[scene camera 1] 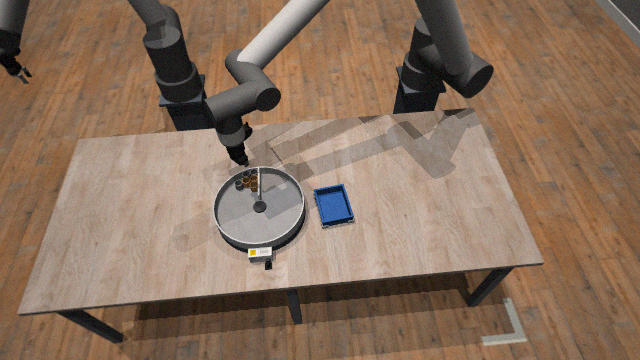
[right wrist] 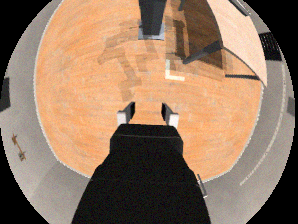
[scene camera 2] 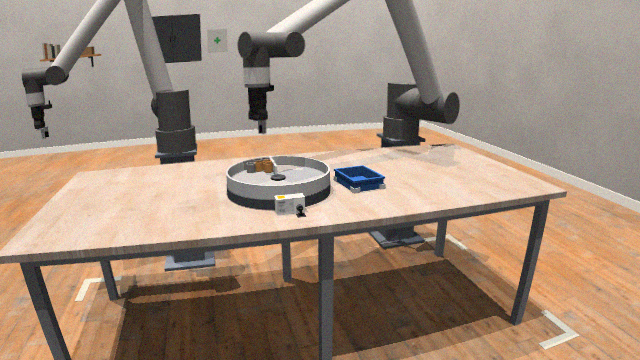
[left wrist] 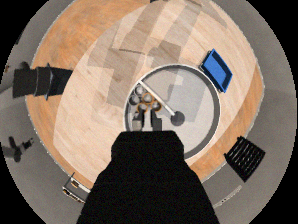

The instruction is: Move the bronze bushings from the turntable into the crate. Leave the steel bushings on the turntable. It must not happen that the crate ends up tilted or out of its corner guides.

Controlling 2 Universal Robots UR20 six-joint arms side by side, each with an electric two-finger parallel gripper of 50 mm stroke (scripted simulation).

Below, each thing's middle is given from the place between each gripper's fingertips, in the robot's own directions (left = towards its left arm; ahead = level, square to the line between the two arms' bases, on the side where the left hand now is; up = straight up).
My left hand is 130 mm short of the turntable (scene camera 1: 240, 214), 50 mm to the right of it and 180 mm above it. Round my left hand: blue crate (scene camera 1: 334, 207) (120 mm ahead, 390 mm to the left, 210 mm below).
